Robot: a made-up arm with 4 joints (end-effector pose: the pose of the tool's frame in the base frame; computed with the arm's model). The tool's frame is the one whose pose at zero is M.
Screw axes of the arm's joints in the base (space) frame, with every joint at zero. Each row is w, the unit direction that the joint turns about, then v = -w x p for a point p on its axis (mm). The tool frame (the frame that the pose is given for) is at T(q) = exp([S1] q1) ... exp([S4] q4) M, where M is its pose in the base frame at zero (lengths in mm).
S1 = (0, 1, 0, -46, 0, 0)
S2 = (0, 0, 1, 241, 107, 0)
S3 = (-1, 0, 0, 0, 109, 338)
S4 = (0, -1, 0, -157, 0, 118)
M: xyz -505 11 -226 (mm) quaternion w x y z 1 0 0 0
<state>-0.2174 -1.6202 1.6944 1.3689</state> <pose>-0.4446 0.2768 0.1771 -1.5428 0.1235 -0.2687</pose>
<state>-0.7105 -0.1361 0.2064 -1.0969</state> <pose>-0.3972 0.1076 -0.0698 -0.0211 0.3985 -0.2475</pose>
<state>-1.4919 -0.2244 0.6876 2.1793</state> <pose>0.2045 -0.1719 0.1025 0.9764 2.5402 -0.0379</pose>
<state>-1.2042 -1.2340 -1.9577 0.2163</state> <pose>0.4116 0.7277 0.0495 2.3063 -2.0347 0.1128</pose>
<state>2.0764 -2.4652 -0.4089 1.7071</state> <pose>-0.4841 0.1997 0.5595 -2.3205 -0.3325 0.5880</pose>
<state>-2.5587 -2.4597 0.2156 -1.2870</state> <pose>-0.0649 0.4801 -0.1653 2.3354 -0.3033 0.7576</pose>
